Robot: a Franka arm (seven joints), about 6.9 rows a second.
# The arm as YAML. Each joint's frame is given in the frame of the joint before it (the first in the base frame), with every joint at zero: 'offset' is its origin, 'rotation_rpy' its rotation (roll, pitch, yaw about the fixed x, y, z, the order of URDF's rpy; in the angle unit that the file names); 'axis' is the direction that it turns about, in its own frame. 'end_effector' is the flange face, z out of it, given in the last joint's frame.
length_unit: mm
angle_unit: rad
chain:
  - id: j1
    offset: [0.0, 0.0, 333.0]
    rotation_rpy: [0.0, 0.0, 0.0]
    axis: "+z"
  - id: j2
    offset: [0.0, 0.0, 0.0]
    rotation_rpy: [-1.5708, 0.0, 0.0]
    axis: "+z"
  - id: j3
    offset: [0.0, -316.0, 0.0]
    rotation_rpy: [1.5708, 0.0, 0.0]
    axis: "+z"
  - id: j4
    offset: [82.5, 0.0, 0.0]
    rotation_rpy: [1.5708, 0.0, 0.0]
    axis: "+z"
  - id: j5
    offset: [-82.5, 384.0, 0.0]
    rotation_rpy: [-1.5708, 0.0, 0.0]
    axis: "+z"
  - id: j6
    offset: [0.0, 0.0, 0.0]
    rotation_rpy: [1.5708, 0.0, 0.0]
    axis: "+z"
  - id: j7
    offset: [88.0, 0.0, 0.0]
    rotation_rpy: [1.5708, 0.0, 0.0]
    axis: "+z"
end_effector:
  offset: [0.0, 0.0, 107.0]
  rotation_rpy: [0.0, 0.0, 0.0]
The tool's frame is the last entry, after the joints.
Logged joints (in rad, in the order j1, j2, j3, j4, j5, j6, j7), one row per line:
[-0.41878, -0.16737, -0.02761, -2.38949, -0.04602, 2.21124, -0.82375]
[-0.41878, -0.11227, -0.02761, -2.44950, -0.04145, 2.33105, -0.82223]
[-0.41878, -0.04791, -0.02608, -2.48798, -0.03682, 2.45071, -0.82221]
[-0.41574, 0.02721, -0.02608, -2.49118, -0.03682, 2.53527, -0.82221]
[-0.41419, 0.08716, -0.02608, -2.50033, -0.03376, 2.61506, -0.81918]
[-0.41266, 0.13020, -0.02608, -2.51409, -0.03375, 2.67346, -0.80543]
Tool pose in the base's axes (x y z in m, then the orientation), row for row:
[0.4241, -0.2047, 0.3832, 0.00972, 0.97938, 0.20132, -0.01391]
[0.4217, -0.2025, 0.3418, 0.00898, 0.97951, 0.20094, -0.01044]
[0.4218, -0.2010, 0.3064, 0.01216, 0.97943, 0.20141, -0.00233]
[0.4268, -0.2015, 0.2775, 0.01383, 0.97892, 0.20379, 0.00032]
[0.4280, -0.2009, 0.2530, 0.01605, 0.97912, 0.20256, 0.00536]
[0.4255, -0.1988, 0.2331, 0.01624, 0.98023, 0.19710, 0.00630]
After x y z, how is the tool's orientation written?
As a quaternion, w x y z.
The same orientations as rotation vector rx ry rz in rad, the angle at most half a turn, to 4 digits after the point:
[3.0579, 0.6286, -0.0434]
[3.0597, 0.6277, -0.0326]
[3.0534, 0.6279, -0.0073]
[3.0486, 0.6346, 0.0010]
[3.0450, 0.6299, 0.0167]
[3.0480, 0.6129, 0.0196]

